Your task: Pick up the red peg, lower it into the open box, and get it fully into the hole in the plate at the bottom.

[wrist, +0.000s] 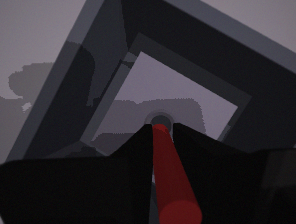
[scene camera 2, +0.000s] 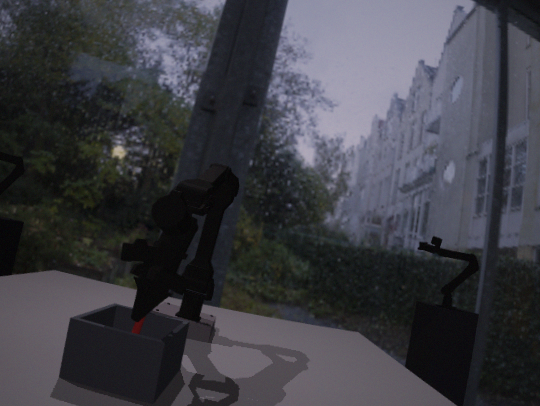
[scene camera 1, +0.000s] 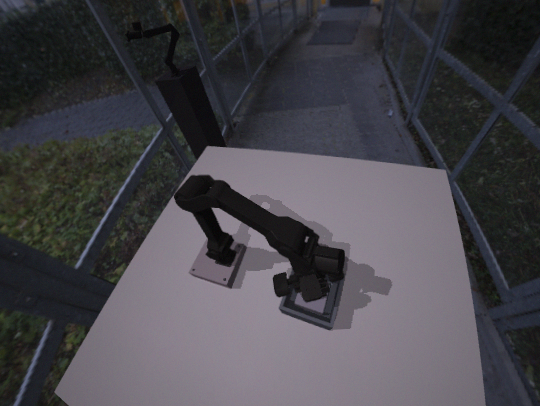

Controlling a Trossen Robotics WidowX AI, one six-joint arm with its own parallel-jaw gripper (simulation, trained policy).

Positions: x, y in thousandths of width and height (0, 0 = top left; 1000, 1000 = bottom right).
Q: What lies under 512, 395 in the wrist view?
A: A plate.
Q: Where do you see a grey box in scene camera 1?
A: At 605, 789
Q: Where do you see a grey box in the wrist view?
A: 816, 292
